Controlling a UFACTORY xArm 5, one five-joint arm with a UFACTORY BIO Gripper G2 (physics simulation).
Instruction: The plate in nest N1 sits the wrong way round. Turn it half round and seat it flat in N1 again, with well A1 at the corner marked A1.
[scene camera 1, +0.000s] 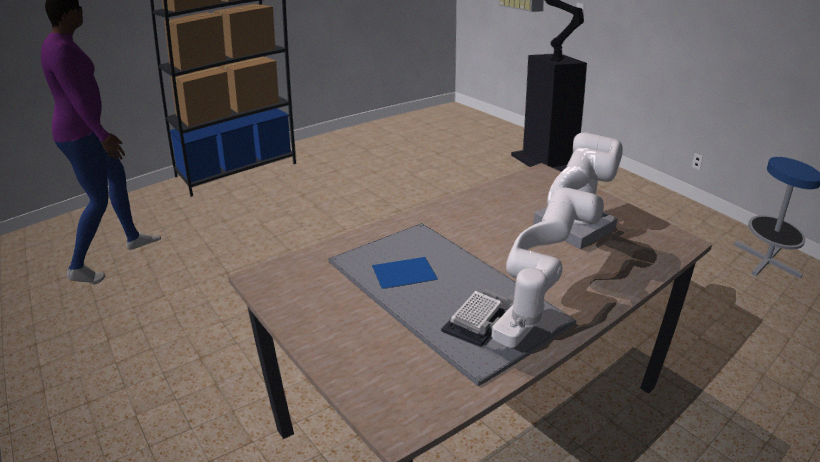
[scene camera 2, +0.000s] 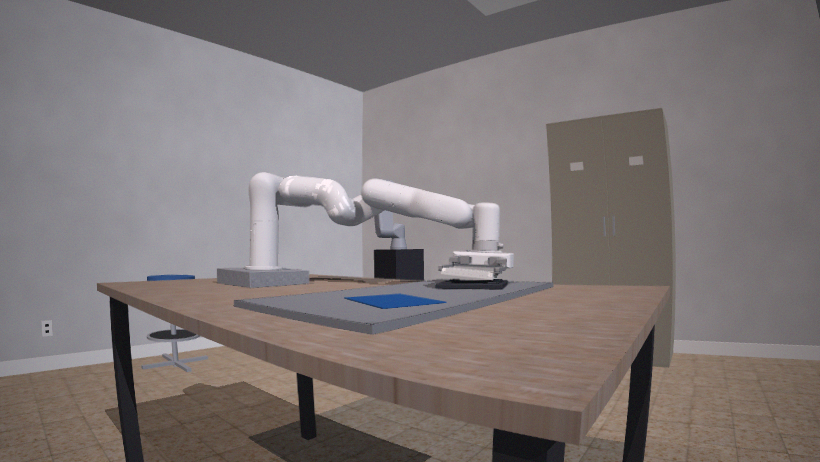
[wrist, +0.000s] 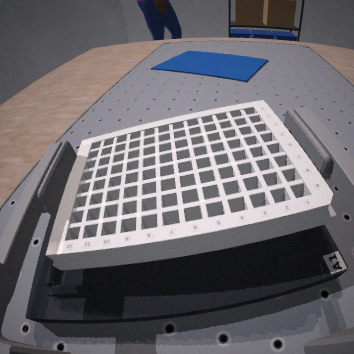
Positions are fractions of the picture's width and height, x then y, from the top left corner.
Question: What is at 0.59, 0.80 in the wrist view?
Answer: A black nest.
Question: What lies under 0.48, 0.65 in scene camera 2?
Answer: A flat blue rectangle.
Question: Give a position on a white well plate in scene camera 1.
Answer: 0.58, 0.67
